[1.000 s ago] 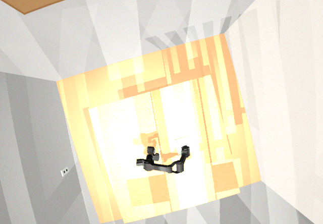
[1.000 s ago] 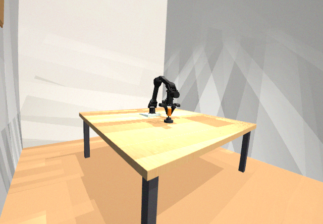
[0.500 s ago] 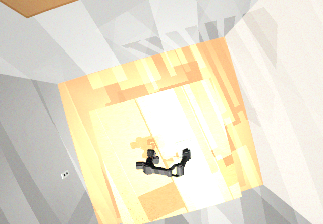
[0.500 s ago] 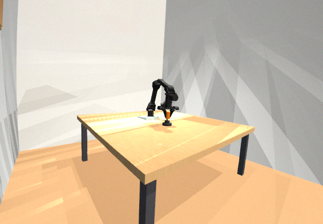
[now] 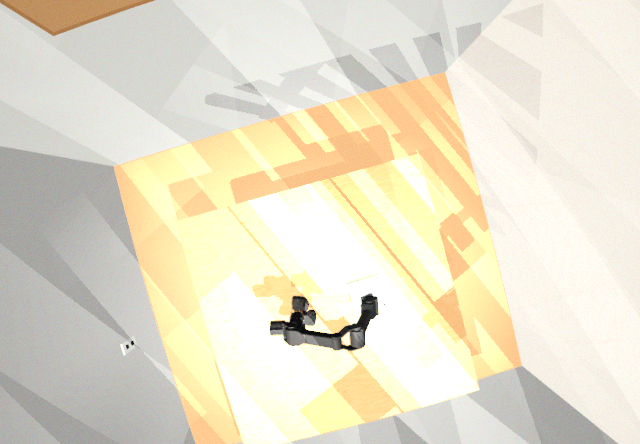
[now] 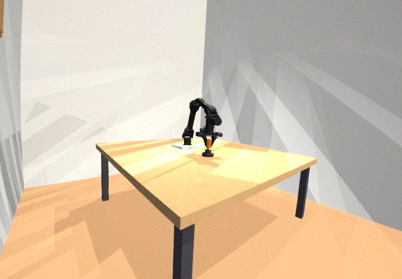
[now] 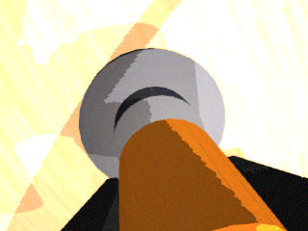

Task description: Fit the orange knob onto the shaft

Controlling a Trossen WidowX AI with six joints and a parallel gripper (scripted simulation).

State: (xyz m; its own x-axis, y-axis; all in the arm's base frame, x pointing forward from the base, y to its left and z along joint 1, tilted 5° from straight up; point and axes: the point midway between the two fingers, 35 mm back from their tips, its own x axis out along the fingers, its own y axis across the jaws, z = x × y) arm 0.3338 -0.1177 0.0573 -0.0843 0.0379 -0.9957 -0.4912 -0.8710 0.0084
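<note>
Now: gripper tip 40 mm above the pedestal. Also, from my gripper tip: orange knob 20 mm above.
</note>
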